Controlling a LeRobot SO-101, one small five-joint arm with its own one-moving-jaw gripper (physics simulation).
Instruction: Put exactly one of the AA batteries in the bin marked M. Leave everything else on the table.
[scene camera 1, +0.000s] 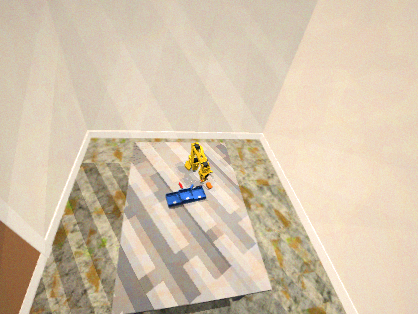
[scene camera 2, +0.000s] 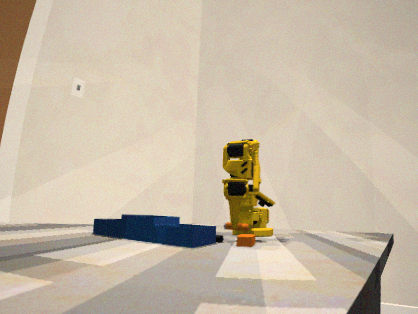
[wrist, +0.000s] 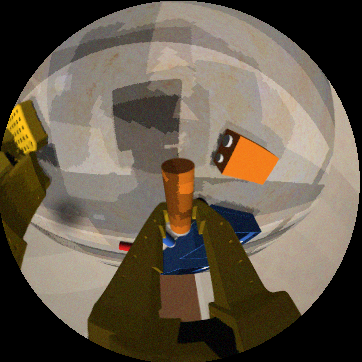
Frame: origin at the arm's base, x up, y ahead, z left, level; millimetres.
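Seen in the pictures: hand, tool point: (scene camera 1: 201, 180) (scene camera 2: 233, 226) (wrist: 167, 209); arm's base, link origin: (scene camera 1: 192, 167) (wrist: 35, 153).
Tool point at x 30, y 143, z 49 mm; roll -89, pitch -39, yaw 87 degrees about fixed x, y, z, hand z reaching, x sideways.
Offsets run from my tool point to a thing's top centre.
My gripper (scene camera 1: 203, 180) (scene camera 2: 236, 226) (wrist: 180, 212) is shut on an orange cylindrical battery @[dx +9, dy +3, dz +7 mm] (wrist: 178, 192). The battery lies across the jaws and is held above the table, beside the blue tray. The blue tray @[dx +16, dy +120, dz -119 mm] (scene camera 1: 187, 202) (scene camera 2: 150, 232) (wrist: 235, 220) has three bins in a row with white labels; their letters are too small to read. A red battery @[dx -16, dy +26, dz -146 mm] (scene camera 1: 181, 185) (wrist: 124, 246) and a blue battery @[dx -16, dy +44, dz -77 mm] (scene camera 1: 191, 186) (wrist: 169, 242) lie near the tray's side towards the arm. A black battery @[dx -16, dy +42, dz -27 mm] (scene camera 2: 219, 239) (wrist: 201, 201) lies by the tray's end, partly hidden. The batteries' sizes are not readable.
An orange block battery @[dx -13, dy +35, dz +52 mm] (scene camera 1: 209, 185) (scene camera 2: 246, 240) (wrist: 250, 159) with two round terminals lies on the table near the tray's end, beside the gripper. A yellow part of the arm (wrist: 25, 130) shows at the left in the wrist view.
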